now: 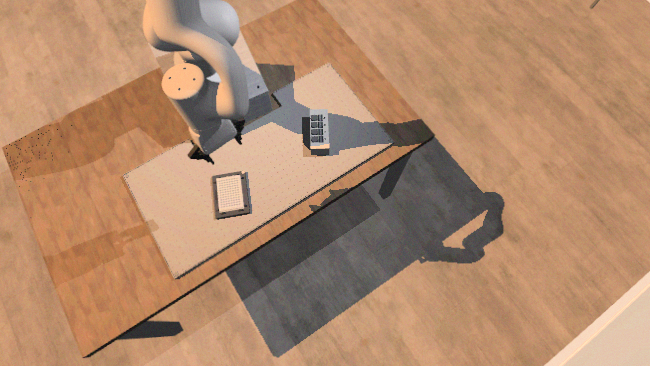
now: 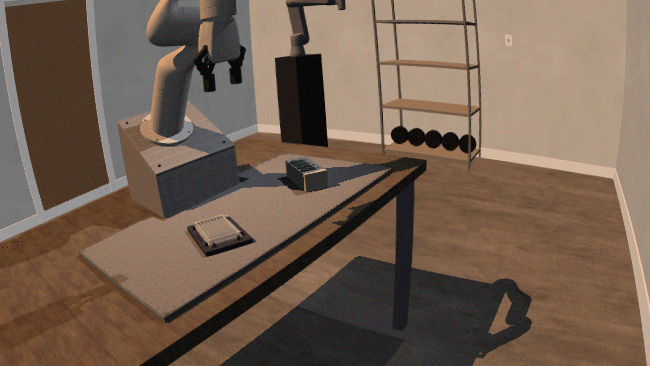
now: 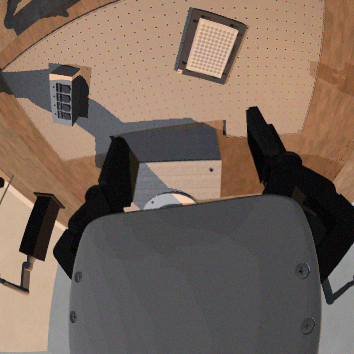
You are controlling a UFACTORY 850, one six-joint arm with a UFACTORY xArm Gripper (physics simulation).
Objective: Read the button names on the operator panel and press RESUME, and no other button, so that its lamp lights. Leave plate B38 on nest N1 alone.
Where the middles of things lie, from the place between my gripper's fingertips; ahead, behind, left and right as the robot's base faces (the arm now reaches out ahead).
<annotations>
My gripper is now 330 mm above the plate B38 [image 2: 218,229], 60 mm to the left of it and 20 mm past it. The rest, counted from my hand: grey operator panel [image 2: 316,178] 320 mm to the left, 320 mm below, 130 mm behind.
</annotations>
